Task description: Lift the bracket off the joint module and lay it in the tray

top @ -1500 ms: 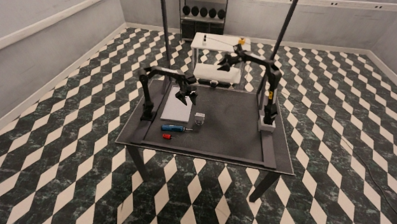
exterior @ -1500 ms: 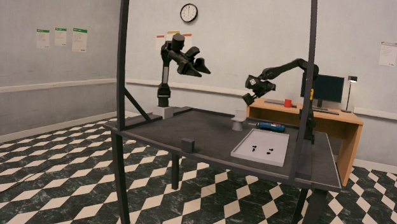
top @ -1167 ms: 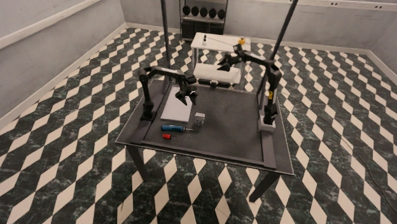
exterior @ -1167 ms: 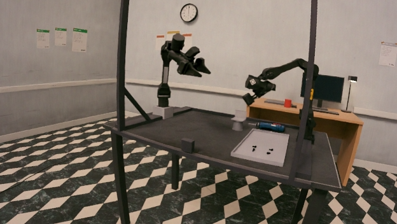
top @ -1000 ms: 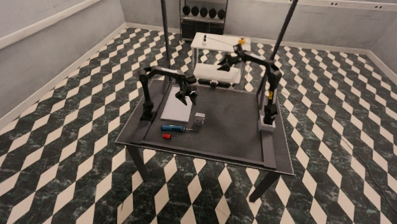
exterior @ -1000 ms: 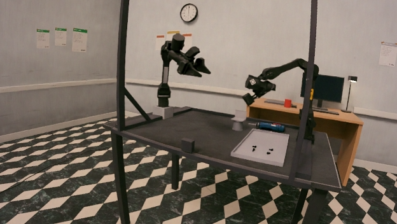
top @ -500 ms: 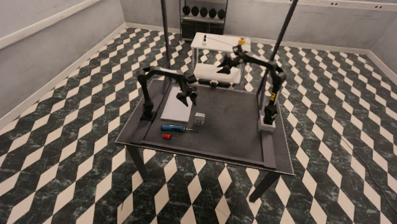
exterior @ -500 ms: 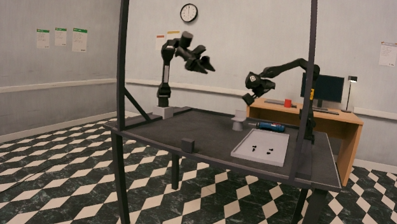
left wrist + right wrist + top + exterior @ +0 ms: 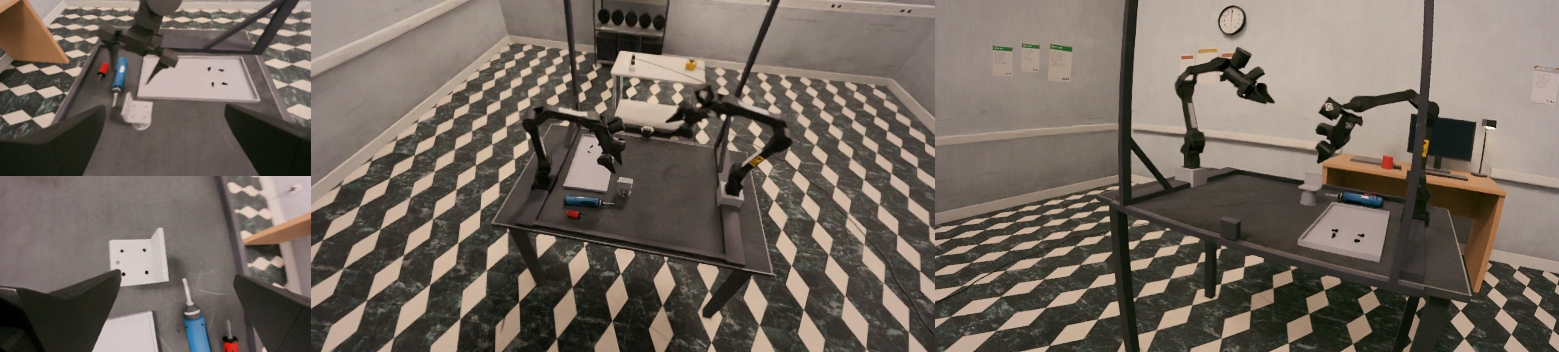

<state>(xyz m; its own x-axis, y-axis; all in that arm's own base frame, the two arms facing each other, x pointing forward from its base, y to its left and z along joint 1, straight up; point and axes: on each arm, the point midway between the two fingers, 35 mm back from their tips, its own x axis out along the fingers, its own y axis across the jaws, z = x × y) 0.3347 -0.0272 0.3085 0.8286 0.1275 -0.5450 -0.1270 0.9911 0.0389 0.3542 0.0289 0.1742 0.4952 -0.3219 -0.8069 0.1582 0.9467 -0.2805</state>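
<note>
Now: the white bracket 130 mm below my right hand and 50 mm to the left of it. Round my right hand: grey tray 200 mm below, 200 mm behind, 140 mm to the right; small red part 190 mm below, 170 mm ahead, 160 mm to the right; joint module 170 mm below, 50 mm to the left.
</note>
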